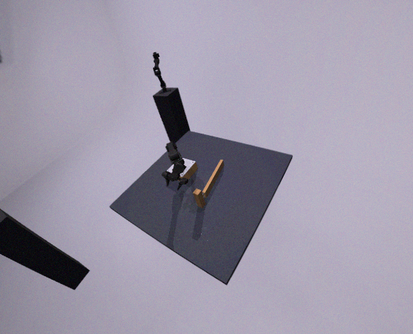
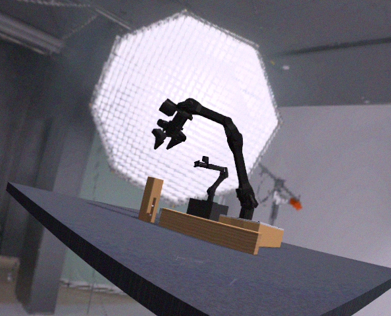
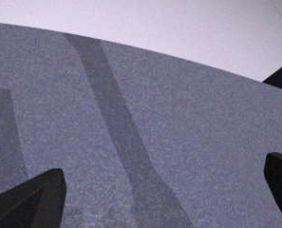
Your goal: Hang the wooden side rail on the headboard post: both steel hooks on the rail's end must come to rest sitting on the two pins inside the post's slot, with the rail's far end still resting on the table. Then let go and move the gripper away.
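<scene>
Now: gripper tip 100 mm short of the wooden headboard post, 120 mm to the right of it and 240 mm above it.
</scene>
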